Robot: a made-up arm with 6 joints. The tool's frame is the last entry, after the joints.
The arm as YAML. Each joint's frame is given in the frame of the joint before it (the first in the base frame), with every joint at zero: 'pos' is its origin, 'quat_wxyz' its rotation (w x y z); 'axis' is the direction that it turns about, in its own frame. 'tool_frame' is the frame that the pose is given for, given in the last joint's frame.
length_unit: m
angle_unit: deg
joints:
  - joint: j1
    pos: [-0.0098, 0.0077, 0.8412]
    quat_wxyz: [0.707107, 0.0, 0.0, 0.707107]
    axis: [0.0, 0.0, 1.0]
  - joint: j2
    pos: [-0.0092, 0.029, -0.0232]
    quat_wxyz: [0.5, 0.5, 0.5, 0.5]
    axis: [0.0, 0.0, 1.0]
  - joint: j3
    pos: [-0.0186, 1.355, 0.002]
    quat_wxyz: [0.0, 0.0, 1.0, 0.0]
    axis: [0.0, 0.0, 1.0]
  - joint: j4
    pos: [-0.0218, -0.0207, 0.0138]
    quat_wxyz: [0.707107, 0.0, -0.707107, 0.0]
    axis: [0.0, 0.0, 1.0]
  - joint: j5
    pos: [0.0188, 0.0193, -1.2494]
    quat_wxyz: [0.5, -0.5, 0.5, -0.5]
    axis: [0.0, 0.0, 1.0]
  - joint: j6
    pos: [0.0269, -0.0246, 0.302]
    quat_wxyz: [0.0, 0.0, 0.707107, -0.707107]
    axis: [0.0, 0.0, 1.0]
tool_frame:
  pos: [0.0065, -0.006, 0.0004]
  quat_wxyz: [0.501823, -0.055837, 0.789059, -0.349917]
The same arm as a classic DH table. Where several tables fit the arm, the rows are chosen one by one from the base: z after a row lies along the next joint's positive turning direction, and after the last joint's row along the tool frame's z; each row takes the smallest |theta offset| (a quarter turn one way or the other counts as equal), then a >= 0, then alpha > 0; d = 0 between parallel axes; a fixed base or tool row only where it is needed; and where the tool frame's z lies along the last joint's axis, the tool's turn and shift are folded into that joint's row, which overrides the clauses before.
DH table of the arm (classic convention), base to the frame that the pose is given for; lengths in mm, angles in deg. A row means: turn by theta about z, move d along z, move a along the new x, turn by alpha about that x. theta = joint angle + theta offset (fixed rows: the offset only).
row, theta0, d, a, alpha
base (fixed), -38.16, 0, -12.5, 0
j1, 38.16, 818, -29, -90
j2, -89.21, 0, 1355.1, 180
j3, 0.79, 21, -20.7, -90
j4, 0, -1227.6, 19.3, 90
j5, 0, 320.8, -26.9, -90
j6, 59.16, 27.2, -1.8, 104.56
tool (fixed), -128.94, 8.9, 0, 0

